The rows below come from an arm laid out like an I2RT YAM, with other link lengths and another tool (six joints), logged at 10 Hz.
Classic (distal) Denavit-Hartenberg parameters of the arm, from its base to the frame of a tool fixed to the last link. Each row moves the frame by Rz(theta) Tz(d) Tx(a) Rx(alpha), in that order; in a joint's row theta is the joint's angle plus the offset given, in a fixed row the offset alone. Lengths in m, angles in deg.
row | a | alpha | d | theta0
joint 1 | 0.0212 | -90 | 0.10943 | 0
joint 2 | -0.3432 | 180 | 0 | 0
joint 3 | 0.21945 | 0 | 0 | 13.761
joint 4 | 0.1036 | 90 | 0.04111 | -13.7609
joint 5 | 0 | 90 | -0.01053 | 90
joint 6 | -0.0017 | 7.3 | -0.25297 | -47.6
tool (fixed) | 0 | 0 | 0.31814 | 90
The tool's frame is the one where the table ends.
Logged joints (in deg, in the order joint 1, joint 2, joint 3, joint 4, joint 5, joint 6), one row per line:
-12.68, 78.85, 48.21, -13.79, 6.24, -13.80
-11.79, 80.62, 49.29, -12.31, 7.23, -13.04
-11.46, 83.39, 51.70, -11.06, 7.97, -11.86
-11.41, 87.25, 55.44, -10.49, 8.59, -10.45
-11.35, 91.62, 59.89, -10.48, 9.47, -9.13
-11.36, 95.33, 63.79, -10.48, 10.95, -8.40
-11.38, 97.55, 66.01, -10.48, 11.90, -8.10
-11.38, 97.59, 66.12, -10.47, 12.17, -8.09
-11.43, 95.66, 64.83, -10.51, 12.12, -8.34
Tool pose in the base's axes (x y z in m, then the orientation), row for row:
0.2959, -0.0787, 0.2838, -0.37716, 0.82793, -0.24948, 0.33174
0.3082, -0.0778, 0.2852, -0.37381, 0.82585, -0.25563, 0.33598
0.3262, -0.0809, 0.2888, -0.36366, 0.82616, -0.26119, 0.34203
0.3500, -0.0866, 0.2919, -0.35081, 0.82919, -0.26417, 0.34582
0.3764, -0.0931, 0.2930, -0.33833, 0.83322, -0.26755, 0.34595
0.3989, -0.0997, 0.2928, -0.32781, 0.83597, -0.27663, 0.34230
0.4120, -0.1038, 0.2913, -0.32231, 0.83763, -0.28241, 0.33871
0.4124, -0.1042, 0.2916, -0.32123, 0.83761, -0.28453, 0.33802
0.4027, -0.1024, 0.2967, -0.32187, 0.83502, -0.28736, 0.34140
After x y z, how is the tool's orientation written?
As a quaternion, x y z w.
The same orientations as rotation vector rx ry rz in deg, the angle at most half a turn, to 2 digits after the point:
-56.47, 123.97, -37.35
-55.86, 123.40, -38.20
-54.18, 123.09, -38.91
-52.17, 123.31, -39.29
-50.31, 123.90, -39.79
-48.83, 124.53, -41.21
-48.10, 125.00, -42.14
-47.95, 125.03, -42.47
-47.97, 124.44, -42.83

